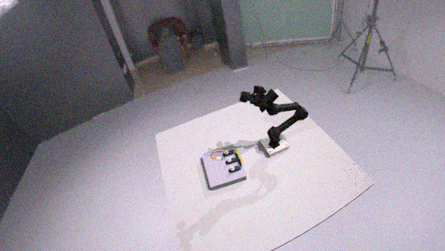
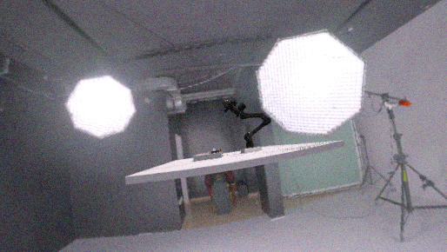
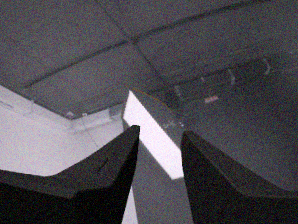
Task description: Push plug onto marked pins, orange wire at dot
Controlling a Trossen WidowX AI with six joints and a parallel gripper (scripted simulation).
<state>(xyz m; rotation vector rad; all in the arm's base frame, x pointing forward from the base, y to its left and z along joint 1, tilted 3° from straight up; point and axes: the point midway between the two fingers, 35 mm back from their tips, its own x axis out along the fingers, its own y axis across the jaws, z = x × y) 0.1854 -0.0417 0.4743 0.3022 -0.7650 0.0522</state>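
The green marked band is 8 cm ahead of my gripper tip, 4 cm to the right of it and 47 cm below it. The rest, counted from my gripper tip: grey printed holder (25 cm ahead, 5 cm to the right, 52 cm below).
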